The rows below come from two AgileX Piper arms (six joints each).
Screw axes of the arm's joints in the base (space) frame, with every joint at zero. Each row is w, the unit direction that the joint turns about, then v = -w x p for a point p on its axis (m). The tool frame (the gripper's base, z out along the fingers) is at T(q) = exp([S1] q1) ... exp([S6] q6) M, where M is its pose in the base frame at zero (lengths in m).
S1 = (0, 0, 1, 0.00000, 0.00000, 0.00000)
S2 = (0, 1, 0, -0.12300, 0.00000, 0.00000)
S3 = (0, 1, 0, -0.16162, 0.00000, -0.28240)
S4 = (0.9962, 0, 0.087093, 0.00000, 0.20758, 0.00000)
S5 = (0, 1, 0, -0.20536, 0.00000, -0.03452)
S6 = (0.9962, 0, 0.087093, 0.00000, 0.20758, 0.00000)
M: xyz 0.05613 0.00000 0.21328 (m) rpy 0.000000 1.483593 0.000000 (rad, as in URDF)
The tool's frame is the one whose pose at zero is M.
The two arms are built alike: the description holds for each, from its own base.
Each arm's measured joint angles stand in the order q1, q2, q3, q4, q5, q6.
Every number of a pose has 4 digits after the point. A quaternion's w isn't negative.
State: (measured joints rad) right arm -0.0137 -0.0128 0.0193 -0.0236 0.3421 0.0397; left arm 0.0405 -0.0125 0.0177 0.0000 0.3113 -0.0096
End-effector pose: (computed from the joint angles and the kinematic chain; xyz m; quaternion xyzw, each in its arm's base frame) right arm 0.0532 -0.0014 0.1766 0.0148 0.7931 -0.0020 0.6090; left arm 0.0538 0.0022 0.1799 -0.0196 0.7831 0.0096 0.6215
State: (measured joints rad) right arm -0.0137 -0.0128 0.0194 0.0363 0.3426 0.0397; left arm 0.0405 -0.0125 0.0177 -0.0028 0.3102 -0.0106
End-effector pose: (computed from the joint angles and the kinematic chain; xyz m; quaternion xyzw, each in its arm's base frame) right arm 0.0532 0.0004 0.1766 0.0310 0.7927 0.0232 0.6083; left arm 0.0538 0.0021 0.1799 -0.0208 0.7827 0.0081 0.6220
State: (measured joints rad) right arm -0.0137 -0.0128 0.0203 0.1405 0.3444 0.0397; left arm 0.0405 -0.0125 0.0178 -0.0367 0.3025 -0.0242
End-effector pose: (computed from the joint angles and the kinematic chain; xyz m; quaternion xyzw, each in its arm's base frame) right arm 0.0532 0.0036 0.1764 0.0592 0.7910 0.0668 0.6053; left arm 0.0540 0.0012 0.1806 -0.0355 0.7798 -0.0101 0.6250
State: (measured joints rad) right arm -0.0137 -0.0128 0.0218 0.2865 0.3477 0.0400; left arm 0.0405 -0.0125 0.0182 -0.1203 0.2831 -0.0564
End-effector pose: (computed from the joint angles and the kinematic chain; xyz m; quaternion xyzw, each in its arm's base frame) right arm 0.0531 0.0080 0.1765 0.0984 0.7852 0.1279 0.5979; left arm 0.0545 -0.0008 0.1824 -0.0715 0.7707 -0.0545 0.6308
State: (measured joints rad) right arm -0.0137 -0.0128 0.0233 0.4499 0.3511 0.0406; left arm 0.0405 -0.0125 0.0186 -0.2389 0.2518 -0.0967
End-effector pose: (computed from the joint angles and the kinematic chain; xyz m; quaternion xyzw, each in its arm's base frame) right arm 0.0530 0.0129 0.1776 0.1417 0.7735 0.1955 0.5860; left arm 0.0551 -0.0031 0.1855 -0.1210 0.7528 -0.1150 0.6367
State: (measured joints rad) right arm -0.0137 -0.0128 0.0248 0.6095 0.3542 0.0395; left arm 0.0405 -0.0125 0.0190 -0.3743 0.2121 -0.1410
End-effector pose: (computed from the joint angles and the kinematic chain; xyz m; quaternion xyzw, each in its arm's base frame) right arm 0.0528 0.0173 0.1794 0.1823 0.7572 0.2599 0.5709; left arm 0.0556 -0.0048 0.1896 -0.1775 0.7258 -0.1817 0.6393
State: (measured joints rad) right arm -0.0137 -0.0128 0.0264 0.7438 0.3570 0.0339; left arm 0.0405 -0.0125 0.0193 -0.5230 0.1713 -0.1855
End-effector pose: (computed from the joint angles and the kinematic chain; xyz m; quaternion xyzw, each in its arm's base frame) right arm 0.0526 0.0208 0.1813 0.2138 0.7403 0.3115 0.5560; left arm 0.0560 -0.0055 0.1939 -0.2378 0.6910 -0.2510 0.6348
